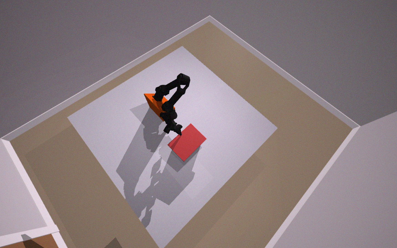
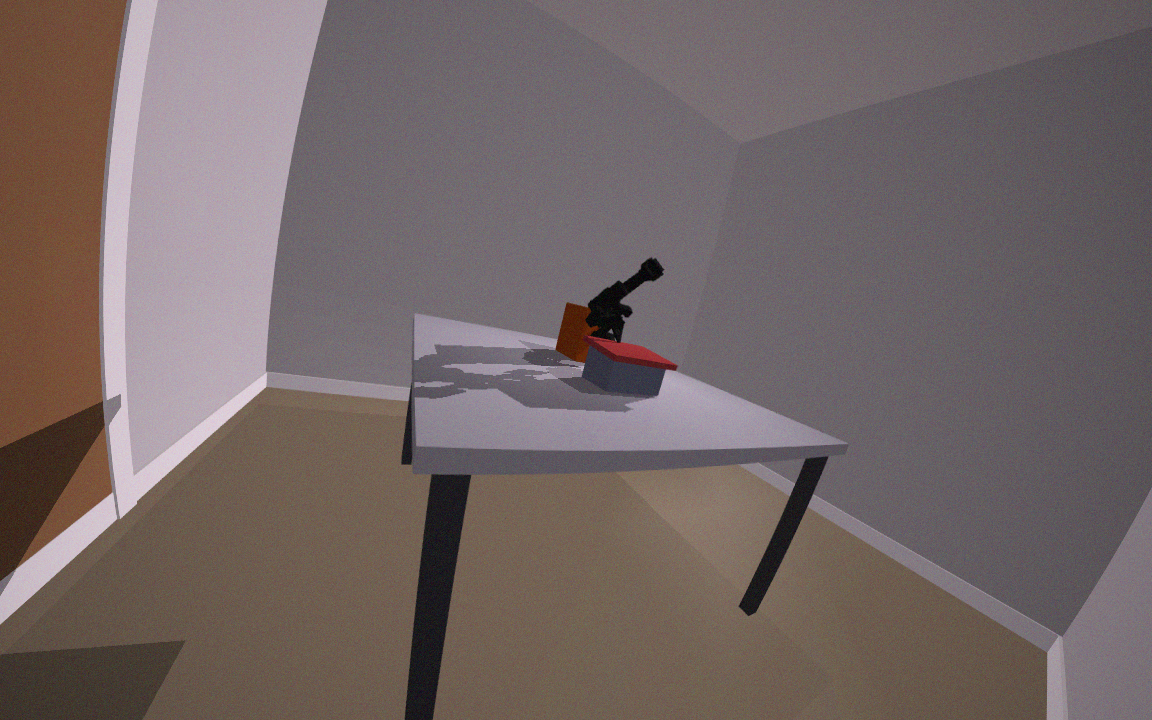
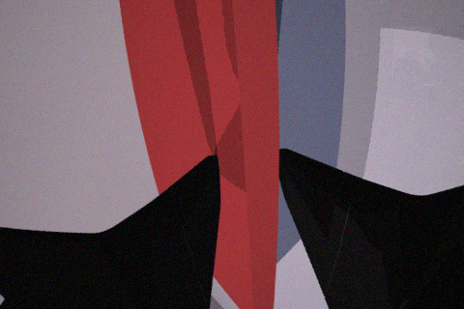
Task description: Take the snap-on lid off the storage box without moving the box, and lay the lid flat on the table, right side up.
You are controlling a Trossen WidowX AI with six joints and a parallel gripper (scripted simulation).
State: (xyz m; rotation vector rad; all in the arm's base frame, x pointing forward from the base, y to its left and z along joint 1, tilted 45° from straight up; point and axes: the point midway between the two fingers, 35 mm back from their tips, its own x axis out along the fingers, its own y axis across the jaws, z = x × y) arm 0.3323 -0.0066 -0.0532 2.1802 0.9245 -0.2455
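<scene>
Now: the red lid 80 mm ahead of my gripper tip and 10 mm to the left of it. From my gripper tip the other things lie so: grey-blue storage box (70 mm ahead, 60 mm below, 10 mm to the left).
</scene>
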